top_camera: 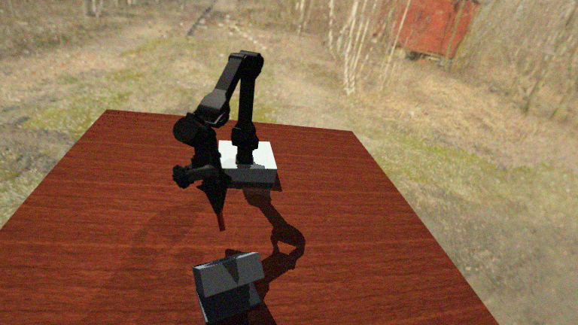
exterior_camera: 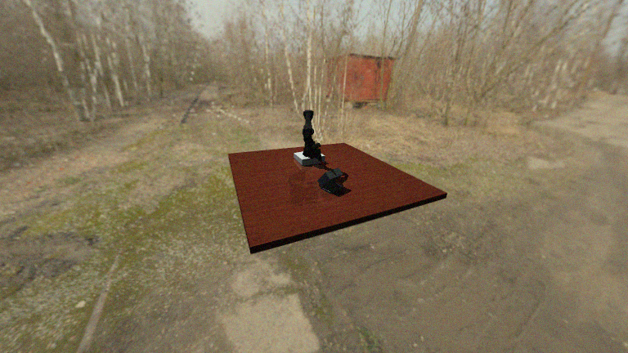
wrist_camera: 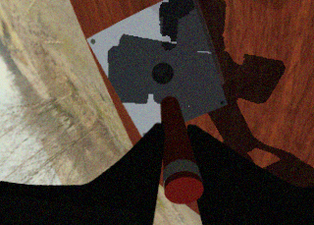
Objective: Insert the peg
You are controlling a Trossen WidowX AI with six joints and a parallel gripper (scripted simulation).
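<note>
My gripper tip is 100 mm short of the grey sloped panel, 30 mm to the right of it and 90 mm above it. From my gripper tip the other things lie so: red round peg (10 mm behind, 10 mm above).
</note>
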